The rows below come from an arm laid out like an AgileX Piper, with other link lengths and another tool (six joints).
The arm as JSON. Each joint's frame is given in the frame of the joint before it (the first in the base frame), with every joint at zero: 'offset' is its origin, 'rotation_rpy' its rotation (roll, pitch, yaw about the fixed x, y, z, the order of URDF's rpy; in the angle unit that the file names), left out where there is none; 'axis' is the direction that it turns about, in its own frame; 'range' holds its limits. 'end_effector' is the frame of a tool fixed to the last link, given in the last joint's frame.
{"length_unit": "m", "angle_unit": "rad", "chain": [
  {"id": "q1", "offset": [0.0, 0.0, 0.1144], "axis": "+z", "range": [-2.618, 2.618]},
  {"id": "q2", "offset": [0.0, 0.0, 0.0], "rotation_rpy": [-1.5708, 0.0, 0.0], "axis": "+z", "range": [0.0, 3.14]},
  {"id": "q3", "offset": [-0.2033, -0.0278, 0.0], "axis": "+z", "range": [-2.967, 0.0]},
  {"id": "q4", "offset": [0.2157, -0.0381, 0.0], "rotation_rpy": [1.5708, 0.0, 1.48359], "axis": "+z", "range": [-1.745, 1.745]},
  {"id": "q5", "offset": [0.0, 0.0, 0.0], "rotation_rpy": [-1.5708, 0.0, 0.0], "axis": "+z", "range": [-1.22, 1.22]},
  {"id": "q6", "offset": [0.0, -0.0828, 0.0], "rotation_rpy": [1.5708, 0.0, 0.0], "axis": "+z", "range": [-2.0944, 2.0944]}
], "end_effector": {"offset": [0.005, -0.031, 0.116], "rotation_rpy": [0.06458, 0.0, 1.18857]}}
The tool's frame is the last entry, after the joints.
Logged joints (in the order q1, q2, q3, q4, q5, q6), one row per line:
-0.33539, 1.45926, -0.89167, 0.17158, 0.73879, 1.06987
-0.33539, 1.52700, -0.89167, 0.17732, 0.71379, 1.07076
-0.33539, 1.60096, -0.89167, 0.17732, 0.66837, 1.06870
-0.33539, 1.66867, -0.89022, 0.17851, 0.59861, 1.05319
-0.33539, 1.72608, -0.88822, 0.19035, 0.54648, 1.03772
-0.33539, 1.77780, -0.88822, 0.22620, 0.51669, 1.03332
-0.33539, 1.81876, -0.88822, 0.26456, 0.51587, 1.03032
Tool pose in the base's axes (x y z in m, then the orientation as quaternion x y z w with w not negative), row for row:
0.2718, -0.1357, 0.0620, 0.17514, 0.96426, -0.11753, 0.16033
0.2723, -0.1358, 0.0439, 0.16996, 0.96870, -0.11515, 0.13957
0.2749, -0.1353, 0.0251, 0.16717, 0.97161, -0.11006, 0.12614
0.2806, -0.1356, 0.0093, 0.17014, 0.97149, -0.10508, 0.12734
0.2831, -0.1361, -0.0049, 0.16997, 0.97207, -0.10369, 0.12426
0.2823, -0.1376, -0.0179, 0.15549, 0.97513, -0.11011, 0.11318
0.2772, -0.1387, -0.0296, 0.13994, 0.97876, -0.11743, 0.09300
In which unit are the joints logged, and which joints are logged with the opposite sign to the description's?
The joints are logged in radians. Opposite sign: q4, q6.
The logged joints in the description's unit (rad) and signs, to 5 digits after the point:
-0.33539, 1.45926, -0.89167, -0.17158, 0.73879, -1.06987
-0.33539, 1.52700, -0.89167, -0.17732, 0.71379, -1.07076
-0.33539, 1.60096, -0.89167, -0.17732, 0.66837, -1.06870
-0.33539, 1.66867, -0.89022, -0.17851, 0.59861, -1.05319
-0.33539, 1.72608, -0.88822, -0.19035, 0.54648, -1.03772
-0.33539, 1.77780, -0.88822, -0.22620, 0.51669, -1.03332
-0.33539, 1.81876, -0.88822, -0.26456, 0.51587, -1.03032

